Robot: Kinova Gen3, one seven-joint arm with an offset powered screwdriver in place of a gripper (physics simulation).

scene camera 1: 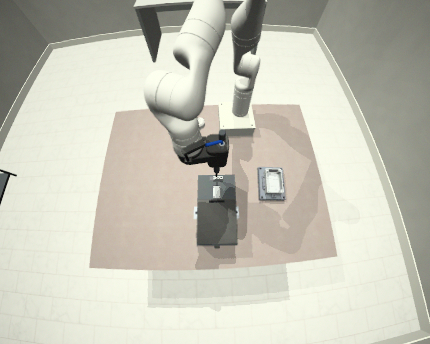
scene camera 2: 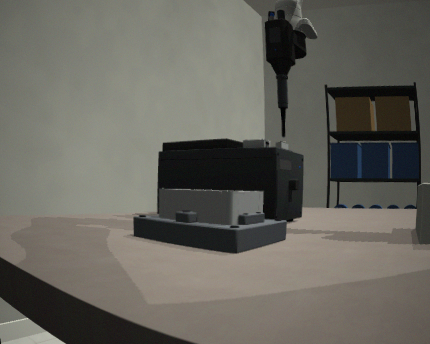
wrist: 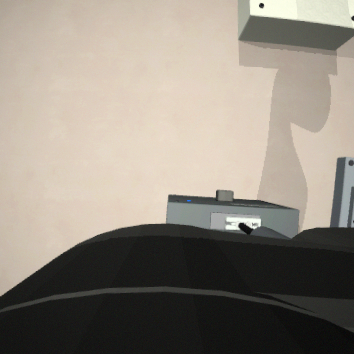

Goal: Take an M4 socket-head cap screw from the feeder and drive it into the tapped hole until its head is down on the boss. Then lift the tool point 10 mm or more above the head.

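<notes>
My gripper, a black screwdriver [scene camera 1: 216, 174] [scene camera 2: 283, 135] [wrist: 242, 226], points its thin bit straight down. In scene camera 2 the tip is a small gap above the light pick-up block [scene camera 2: 282, 145] at the feeder's end. The dark box-shaped feeder [scene camera 1: 217, 225] [scene camera 2: 220, 172] [wrist: 190, 212] stands on the table. No screw can be made out at the tip; it is too small to tell. The light grey housing [scene camera 1: 268, 182] [scene camera 2: 200, 203] sits on a dark fixture plate [scene camera 1: 262, 197] [scene camera 2: 182, 235] [wrist: 342, 195] beside the feeder. The tapped hole cannot be made out.
The arm's pale base plate [scene camera 1: 230, 125] [wrist: 290, 32] is at the table's back. A shelf rack [scene camera 2: 372, 136] with brown and blue boxes stands behind in scene camera 2. A second light block [scene camera 1: 216, 192] [scene camera 2: 254, 143] stands on the feeder's top. The fixture is right of the feeder in scene camera 1.
</notes>
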